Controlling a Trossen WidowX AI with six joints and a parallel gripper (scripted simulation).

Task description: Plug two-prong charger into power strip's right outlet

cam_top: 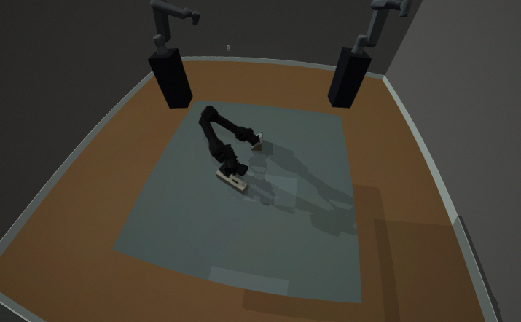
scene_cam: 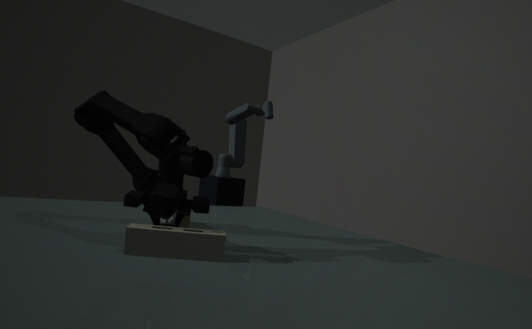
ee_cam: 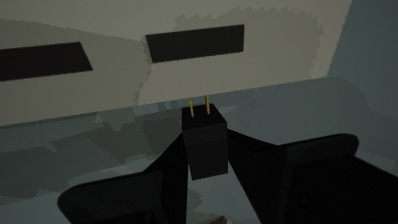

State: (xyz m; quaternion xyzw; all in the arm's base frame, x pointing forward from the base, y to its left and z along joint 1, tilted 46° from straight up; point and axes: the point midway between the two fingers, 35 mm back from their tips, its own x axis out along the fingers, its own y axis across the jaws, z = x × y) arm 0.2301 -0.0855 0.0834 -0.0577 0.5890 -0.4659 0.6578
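The charger lies 2 cm ahead of my gripper tip, 1 cm to the right of it and 1 cm above it.
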